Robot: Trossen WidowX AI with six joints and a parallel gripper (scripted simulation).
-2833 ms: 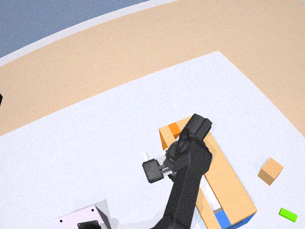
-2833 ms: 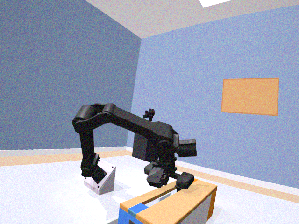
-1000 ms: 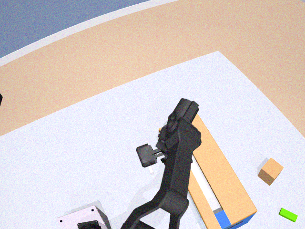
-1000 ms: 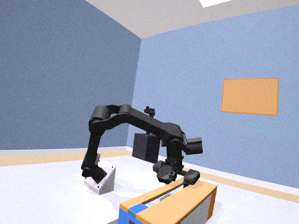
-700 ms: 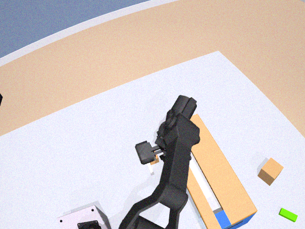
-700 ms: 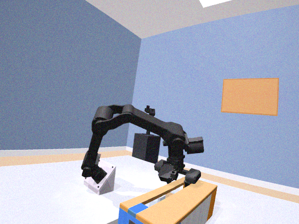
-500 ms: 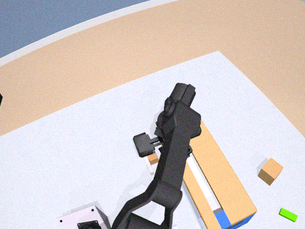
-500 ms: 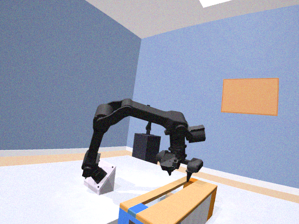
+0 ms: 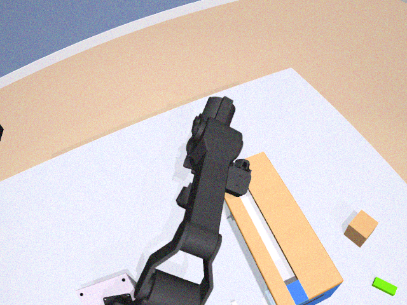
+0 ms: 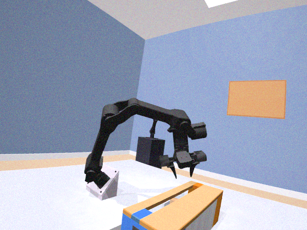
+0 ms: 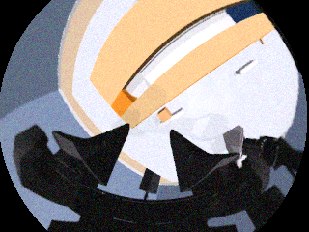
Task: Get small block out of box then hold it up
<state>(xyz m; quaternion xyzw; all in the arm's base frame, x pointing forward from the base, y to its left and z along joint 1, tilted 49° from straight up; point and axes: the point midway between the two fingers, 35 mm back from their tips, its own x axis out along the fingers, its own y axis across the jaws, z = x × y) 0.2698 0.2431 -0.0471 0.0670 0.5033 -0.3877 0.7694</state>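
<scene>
Now: the tan block 130 mm below my gripper tip, 40 mm behind it and 20 mm to the left of it. From my gripper tip the other things lie so: box (140 mm to the right, 90 mm below, 60 mm ahead); then tan cube (320 mm ahead, 200 mm to the right, 120 mm below).
</scene>
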